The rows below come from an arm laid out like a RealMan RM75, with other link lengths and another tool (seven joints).
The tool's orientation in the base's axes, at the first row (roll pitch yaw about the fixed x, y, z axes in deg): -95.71 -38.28 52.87
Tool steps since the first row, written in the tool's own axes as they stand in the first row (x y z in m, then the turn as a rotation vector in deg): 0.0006 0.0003 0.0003 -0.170 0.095 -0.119; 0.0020 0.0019 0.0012 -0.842 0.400 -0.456; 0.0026 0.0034 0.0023 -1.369 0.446 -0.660; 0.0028 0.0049 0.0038 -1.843 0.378 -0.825; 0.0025 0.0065 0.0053 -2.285 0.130 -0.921; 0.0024 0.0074 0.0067 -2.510 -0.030 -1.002
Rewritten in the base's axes. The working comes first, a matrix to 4 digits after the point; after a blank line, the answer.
The tool's axes in the first row as the columns of a matrix, in the base's axes (used below as rounded here):
0.4738 0.4514 -0.7561
0.6258 0.4314 0.6498
0.6195 -0.7811 -0.0781

0.0002 0.0007 0.0001 0.052 -0.143 -0.170; 0.0009 0.0029 -0.0003 0.126 -0.651 -0.798; 0.0010 0.0046 -0.0012 0.052 -1.093 -1.145; 0.0007 0.0063 -0.0024 -0.079 -1.526 -1.373; 0.0001 0.0078 -0.0039 -0.328 -1.972 -1.445; -0.0006 0.0090 -0.0048 -0.445 -2.235 -1.453
